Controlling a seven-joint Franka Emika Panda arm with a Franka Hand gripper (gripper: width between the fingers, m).
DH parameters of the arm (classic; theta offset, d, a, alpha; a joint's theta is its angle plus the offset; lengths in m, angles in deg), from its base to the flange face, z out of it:
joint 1: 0 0.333 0 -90
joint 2: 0 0 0 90
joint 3: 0 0.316 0.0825 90
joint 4: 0 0 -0.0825 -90
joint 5: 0 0.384 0 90
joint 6: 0 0 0.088 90
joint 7: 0 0.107 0 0
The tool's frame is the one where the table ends.
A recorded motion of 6 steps. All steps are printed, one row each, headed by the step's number.
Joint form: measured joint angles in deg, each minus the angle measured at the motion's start. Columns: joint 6, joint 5, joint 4, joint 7, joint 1, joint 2, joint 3.
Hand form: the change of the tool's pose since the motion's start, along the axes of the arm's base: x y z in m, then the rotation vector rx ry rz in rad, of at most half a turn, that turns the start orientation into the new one. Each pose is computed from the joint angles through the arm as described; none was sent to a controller.
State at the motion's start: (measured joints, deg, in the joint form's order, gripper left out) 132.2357 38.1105 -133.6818 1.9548 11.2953 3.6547 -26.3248
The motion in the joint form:
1: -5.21 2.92 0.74 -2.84 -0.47 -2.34 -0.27
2: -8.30 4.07 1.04 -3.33 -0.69 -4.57 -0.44
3: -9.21 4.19 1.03 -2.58 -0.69 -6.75 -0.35
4: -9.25 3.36 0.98 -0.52 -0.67 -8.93 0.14
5: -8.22 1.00 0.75 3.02 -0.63 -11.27 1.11
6: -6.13 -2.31 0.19 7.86 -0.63 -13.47 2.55
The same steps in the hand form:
1: -0.0021 0.0034 0.0195 0.0897 -0.0277 0.0339
2: -0.0045 0.0060 0.0372 0.1427 -0.0476 0.0469
3: -0.0062 0.0085 0.0538 0.1628 -0.0695 0.0457
4: -0.0072 0.0123 0.0705 0.1651 -0.0839 0.0360
5: -0.0084 0.0179 0.0877 0.1414 -0.0915 0.0198
6: -0.0096 0.0252 0.1025 0.0990 -0.0938 -0.0094

